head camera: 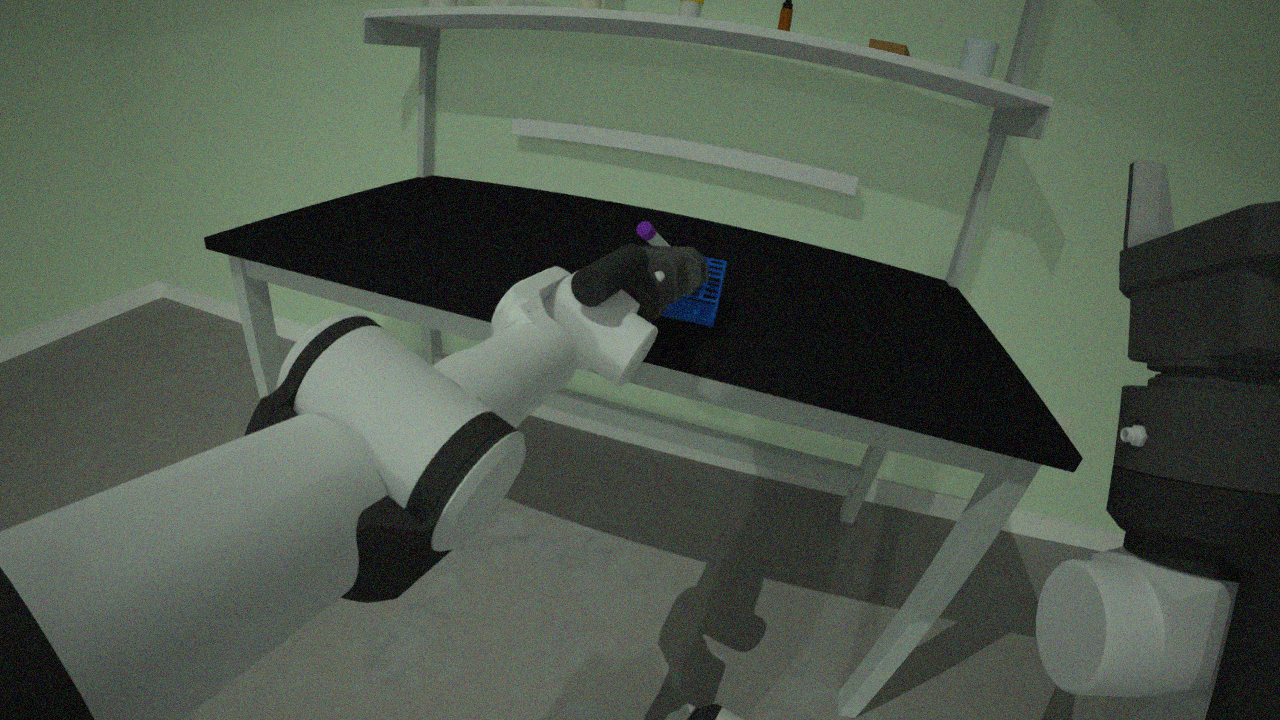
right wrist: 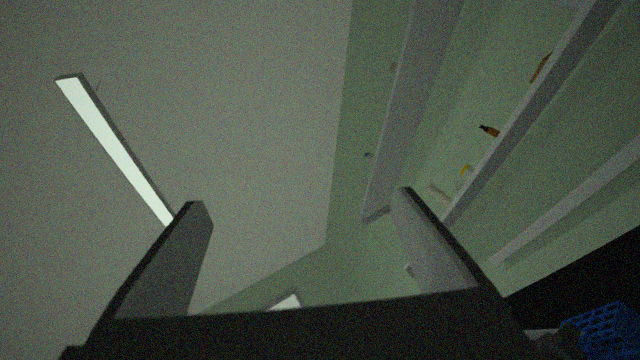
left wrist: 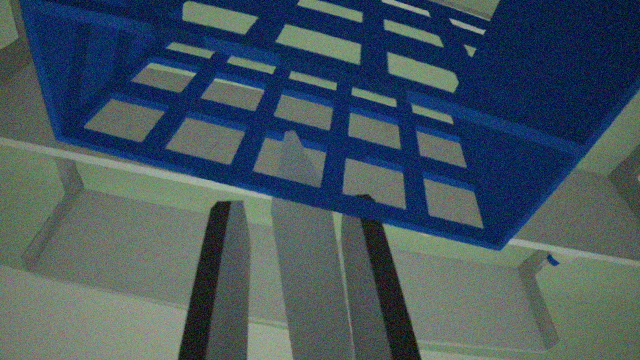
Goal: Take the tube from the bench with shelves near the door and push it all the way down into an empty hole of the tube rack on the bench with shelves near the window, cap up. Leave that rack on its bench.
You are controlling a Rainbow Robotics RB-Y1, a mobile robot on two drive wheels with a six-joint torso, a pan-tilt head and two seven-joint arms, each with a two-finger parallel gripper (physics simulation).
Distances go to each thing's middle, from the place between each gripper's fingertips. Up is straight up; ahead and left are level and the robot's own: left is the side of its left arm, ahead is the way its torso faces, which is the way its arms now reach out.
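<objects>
My right gripper is 25 cm above the white tube with purple cap (left wrist: pixel 315 304), 36 cm short of it and 36 cm to the right of it. The blue tube rack (head camera: pixel 693 311) is 32 cm below my right gripper, 43 cm ahead of it and 35 cm to the left of it.
As for my left hand, the white tube with purple cap is 2 cm above it, 3 cm behind it and 1 cm to the left of it. The blue tube rack is 5 cm below my left hand and 3 cm ahead of it.
</objects>
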